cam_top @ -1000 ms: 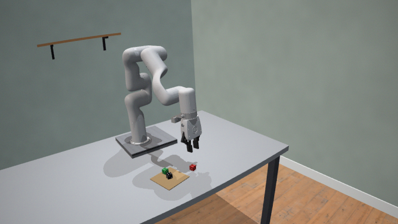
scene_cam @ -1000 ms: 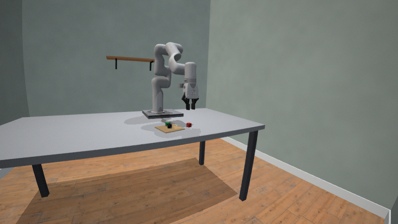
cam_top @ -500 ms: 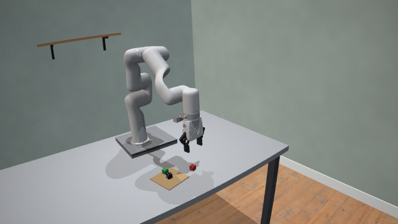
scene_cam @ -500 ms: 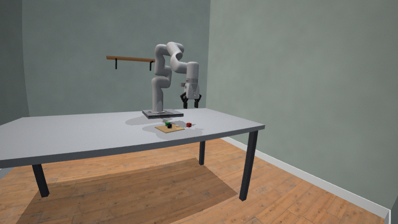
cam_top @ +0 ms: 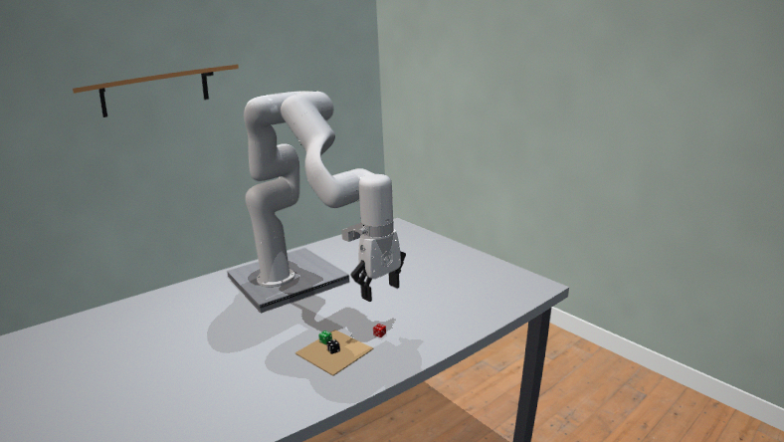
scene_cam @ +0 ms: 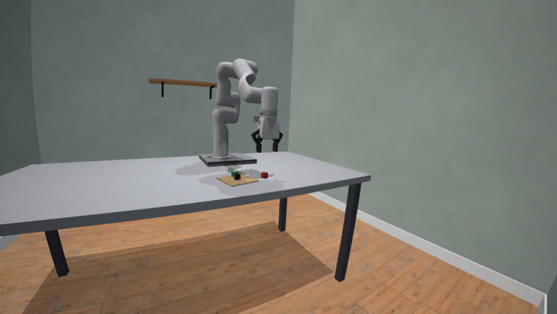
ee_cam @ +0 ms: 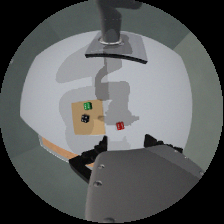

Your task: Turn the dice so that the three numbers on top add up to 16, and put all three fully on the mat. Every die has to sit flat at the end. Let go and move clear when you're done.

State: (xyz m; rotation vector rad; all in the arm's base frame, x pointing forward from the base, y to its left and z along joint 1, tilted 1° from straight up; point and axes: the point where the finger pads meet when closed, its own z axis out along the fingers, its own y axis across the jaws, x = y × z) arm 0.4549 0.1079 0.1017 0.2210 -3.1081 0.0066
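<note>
My gripper is now 10 mm past the red die and 130 mm above it. Also, from my hand: black die (20 mm behind, 140 mm to the right, 120 mm below); then tan mat (20 mm behind, 140 mm to the right, 140 mm below); then green die (60 mm behind, 140 mm to the right, 120 mm below).
</note>
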